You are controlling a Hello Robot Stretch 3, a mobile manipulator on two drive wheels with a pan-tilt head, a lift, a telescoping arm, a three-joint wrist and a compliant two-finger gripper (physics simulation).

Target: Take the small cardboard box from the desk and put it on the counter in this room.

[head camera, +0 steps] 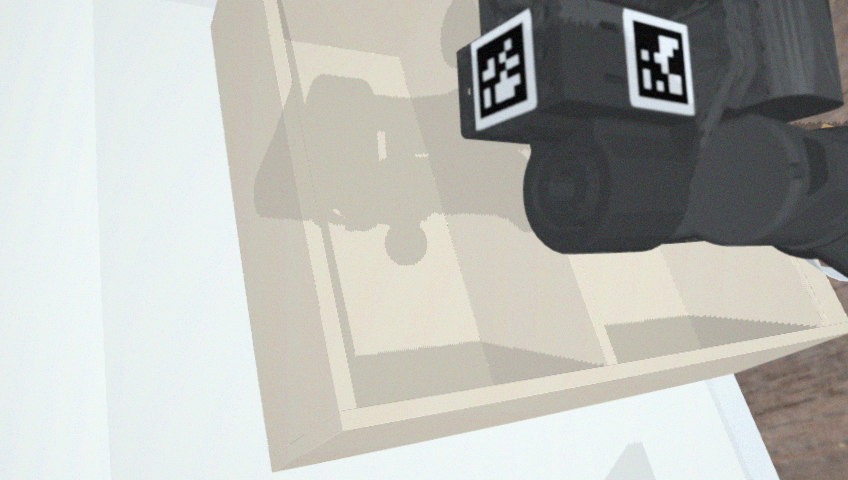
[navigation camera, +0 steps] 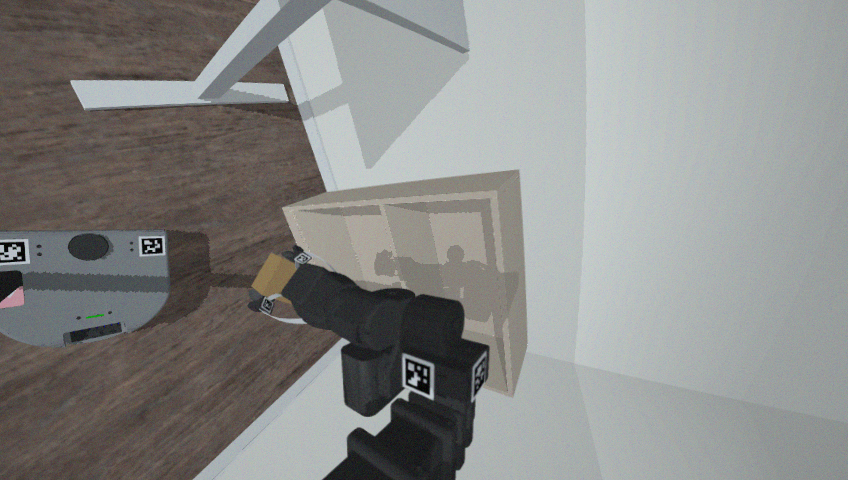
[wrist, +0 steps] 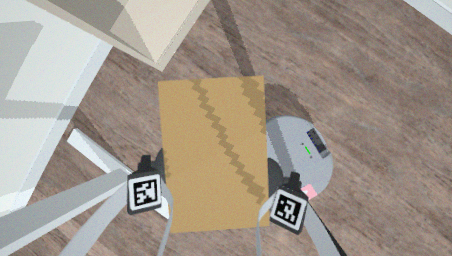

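Pixels of known places: gripper, fingertip midpoint: (navigation camera: 273, 275) (wrist: 220, 168); robot's base, link origin: (navigation camera: 90, 245).
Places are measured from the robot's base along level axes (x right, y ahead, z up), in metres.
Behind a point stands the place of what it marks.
Observation:
The small cardboard box (navigation camera: 274, 277) @[x 0.185, y -0.015, z 0.863 m] (wrist: 215, 150) @[x 0.225, y -0.037, z 0.865 m] is a plain tan block. It sits between the two fingertips of my gripper (navigation camera: 277, 284) @[x 0.207, y -0.022, z 0.812 m] (wrist: 216, 170) @[x 0.207, y -0.022, z 0.812 m], which is shut on it and holds it above the floor beside my base. In the wrist view a fingertip presses on each side of the box, and jagged shadows cross its face. In the head camera view the wrist joints show at the upper right, and the box does not show there. Neither the desk nor the counter can be made out for certain in these views.
A beige open shelf unit (head camera: 297, 419) @[x 0.759, y 0.167, z 1.060 m] (navigation camera: 511, 249) @[x 0.788, y -0.005, z 1.060 m] (wrist: 159, 65) @[x 0.627, y 0.136, z 0.060 m] with compartments stands by the white wall, close beside and below my arm. A white panel on a long flat foot (navigation camera: 148, 95) stands farther along. My round grey base (navigation camera: 119, 309) @[x 0.049, y -0.182, z 0.160 m] (wrist: 310, 170) @[x -0.073, y -0.159, z 0.160 m] is on the wooden floor (navigation camera: 178, 166) @[x 0.227, y 0.284, z 0.000 m].

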